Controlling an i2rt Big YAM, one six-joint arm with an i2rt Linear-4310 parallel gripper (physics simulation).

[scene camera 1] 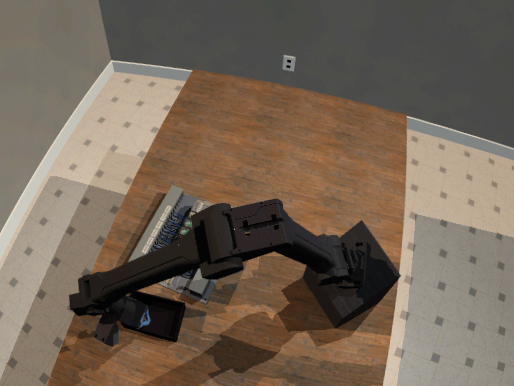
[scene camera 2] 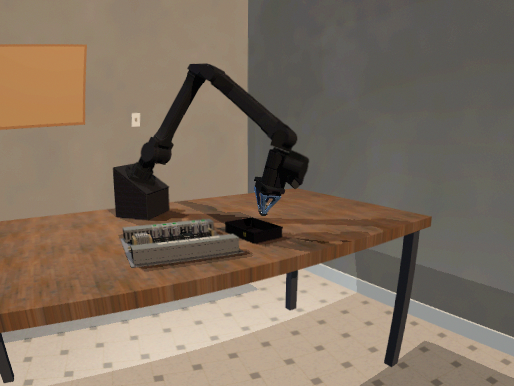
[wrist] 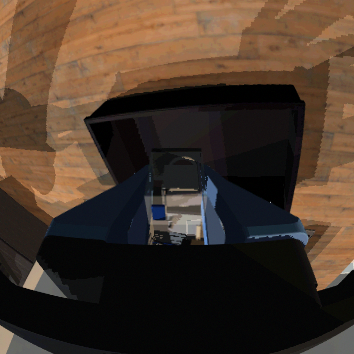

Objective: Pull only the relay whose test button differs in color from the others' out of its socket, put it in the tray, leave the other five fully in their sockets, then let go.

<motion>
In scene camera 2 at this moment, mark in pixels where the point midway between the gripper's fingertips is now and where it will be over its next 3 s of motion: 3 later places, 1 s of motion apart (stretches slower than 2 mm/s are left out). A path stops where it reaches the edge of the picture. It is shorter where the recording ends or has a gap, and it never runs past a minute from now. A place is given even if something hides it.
The gripper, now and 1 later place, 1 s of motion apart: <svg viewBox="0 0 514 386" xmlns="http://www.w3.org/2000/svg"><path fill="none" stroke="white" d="M262 211L259 178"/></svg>
</motion>
